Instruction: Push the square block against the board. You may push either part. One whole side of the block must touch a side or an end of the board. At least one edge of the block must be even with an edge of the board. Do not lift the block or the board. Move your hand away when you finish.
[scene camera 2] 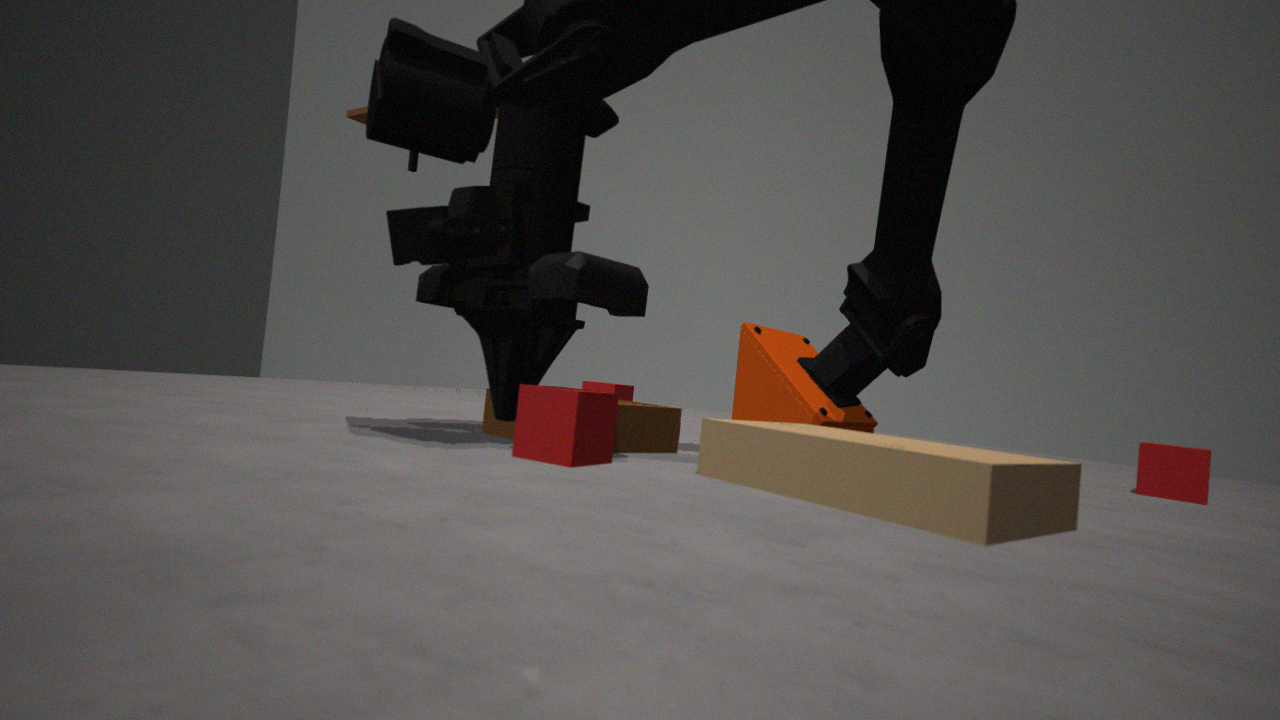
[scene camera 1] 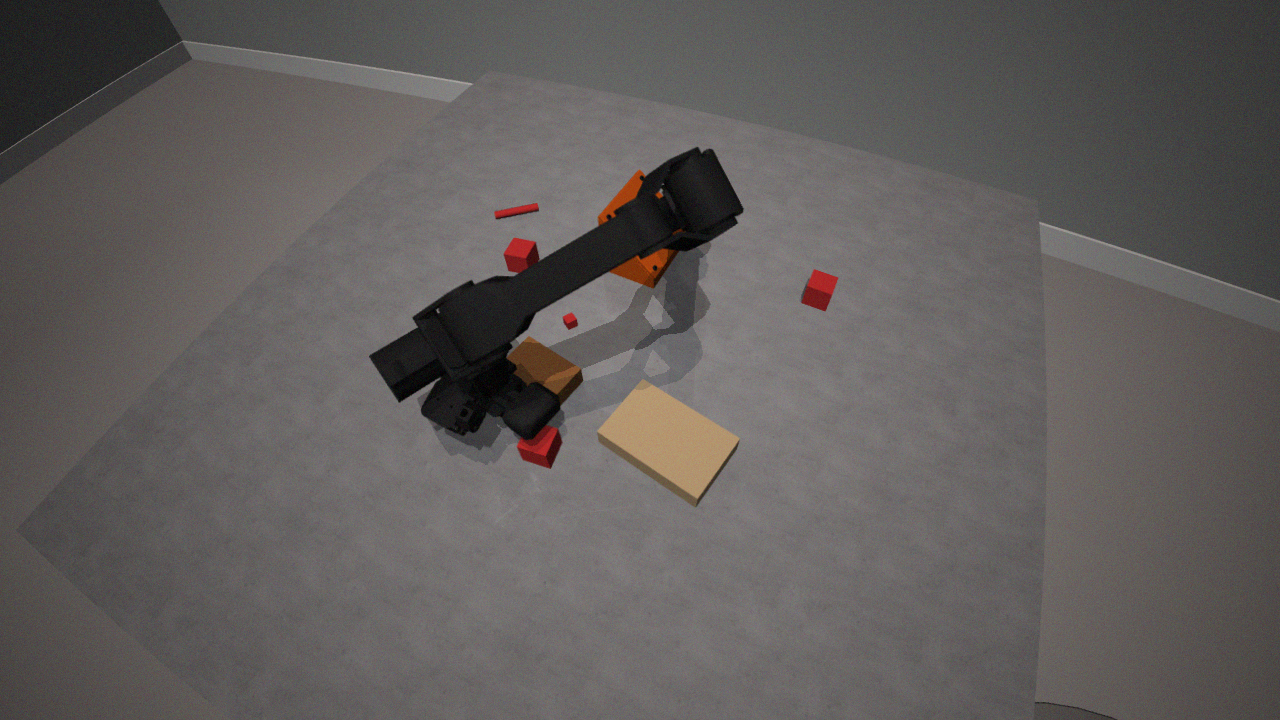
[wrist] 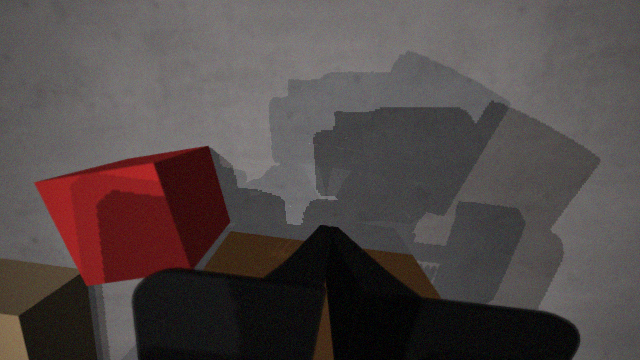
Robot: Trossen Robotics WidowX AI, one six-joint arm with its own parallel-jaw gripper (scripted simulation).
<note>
I see my gripper, a brown square block and a tan board.
My gripper is seen too in scene camera 1 and in the wrist view.
</note>
